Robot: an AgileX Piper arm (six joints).
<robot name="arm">
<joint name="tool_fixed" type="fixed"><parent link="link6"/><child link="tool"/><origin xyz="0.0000 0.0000 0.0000" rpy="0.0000 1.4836 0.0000"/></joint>
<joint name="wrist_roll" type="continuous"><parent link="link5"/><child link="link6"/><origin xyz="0.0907 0.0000 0.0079" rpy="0.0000 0.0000 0.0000"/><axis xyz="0.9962 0 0.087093"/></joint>
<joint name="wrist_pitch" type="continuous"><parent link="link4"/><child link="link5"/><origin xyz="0.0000 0.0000 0.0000" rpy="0.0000 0.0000 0.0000"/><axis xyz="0 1 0"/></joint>
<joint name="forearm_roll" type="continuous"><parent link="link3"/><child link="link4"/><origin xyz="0.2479 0.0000 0.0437" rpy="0.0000 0.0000 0.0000"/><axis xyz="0.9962 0 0.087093"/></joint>
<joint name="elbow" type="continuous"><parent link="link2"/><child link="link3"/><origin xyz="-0.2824 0.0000 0.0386" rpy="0.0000 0.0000 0.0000"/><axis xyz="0 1 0"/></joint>
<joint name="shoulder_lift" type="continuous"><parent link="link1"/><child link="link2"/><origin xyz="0.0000 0.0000 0.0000" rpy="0.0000 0.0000 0.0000"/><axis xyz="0 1 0"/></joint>
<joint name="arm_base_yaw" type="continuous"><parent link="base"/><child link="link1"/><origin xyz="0.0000 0.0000 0.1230" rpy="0.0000 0.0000 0.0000"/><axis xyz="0 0 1"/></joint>
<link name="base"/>
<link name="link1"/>
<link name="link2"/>
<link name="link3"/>
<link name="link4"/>
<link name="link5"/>
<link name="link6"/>
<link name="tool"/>
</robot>
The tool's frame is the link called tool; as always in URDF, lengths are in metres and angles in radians. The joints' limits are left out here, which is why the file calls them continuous.
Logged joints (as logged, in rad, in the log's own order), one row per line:
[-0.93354 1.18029 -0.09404 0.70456 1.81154 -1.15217]
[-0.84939 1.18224 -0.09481 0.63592 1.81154 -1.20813]
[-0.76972 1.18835 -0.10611 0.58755 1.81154 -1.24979]
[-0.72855 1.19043 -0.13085 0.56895 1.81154 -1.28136]
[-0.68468 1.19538 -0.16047 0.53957 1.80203 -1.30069]
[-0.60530 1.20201 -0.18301 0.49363 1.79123 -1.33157]
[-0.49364 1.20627 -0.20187 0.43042 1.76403 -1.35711]
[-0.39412 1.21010 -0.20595 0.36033 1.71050 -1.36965]
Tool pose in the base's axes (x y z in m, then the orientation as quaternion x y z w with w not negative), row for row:
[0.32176 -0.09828 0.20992 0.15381 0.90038 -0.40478 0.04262]
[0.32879 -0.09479 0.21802 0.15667 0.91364 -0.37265 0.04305]
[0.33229 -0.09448 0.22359 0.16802 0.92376 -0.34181 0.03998]
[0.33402 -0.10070 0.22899 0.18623 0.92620 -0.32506 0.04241]
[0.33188 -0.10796 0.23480 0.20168 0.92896 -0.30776 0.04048]
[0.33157 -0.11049 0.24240 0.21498 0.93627 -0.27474 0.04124]
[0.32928 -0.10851 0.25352 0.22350 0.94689 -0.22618 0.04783]
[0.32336 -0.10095 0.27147 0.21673 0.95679 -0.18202 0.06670]
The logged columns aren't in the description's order. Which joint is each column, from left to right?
Columns, left to right: forearm_roll, wrist_pitch, arm_base_yaw, wrist_roll, shoulder_lift, elbow.
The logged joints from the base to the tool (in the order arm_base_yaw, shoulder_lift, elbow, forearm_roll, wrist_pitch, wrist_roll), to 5 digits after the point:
[-0.09404 1.81154 -1.15217 -0.93354 1.18029 0.70456]
[-0.09481 1.81154 -1.20813 -0.84939 1.18224 0.63592]
[-0.10611 1.81154 -1.24979 -0.76972 1.18835 0.58755]
[-0.13085 1.81154 -1.28136 -0.72855 1.19043 0.56895]
[-0.16047 1.80203 -1.30069 -0.68468 1.19538 0.53957]
[-0.18301 1.79123 -1.33157 -0.60530 1.20201 0.49363]
[-0.20187 1.76403 -1.35711 -0.49364 1.20627 0.43042]
[-0.20595 1.71050 -1.36965 -0.39412 1.21010 0.36033]

